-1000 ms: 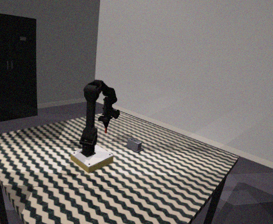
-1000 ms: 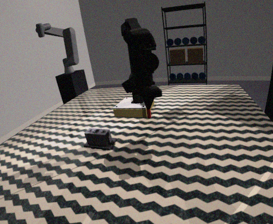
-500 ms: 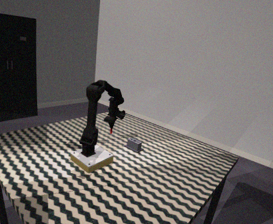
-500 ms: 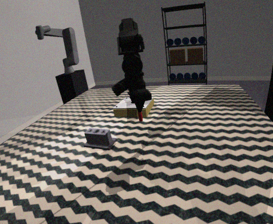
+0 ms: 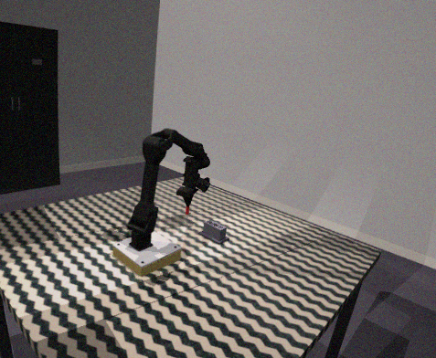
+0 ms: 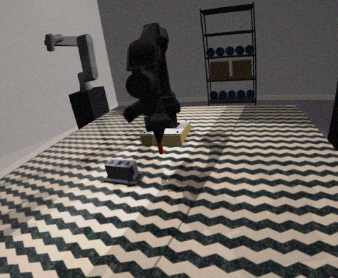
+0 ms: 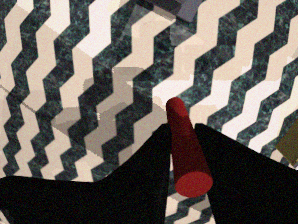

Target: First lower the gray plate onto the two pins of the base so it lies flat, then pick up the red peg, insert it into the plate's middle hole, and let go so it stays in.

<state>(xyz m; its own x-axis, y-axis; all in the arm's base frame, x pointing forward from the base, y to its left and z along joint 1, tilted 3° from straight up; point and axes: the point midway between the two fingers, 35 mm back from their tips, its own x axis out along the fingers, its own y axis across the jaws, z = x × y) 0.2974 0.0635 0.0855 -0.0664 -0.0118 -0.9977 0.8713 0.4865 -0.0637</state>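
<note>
My gripper tip is now 13 cm to the left of the gray plate, 7 cm above it and 5 cm short of it. The rest, counted from my gripper tip: base 13 cm to the right, 11 cm below, 5 cm ahead; then red peg right at my gripper tip.
</note>
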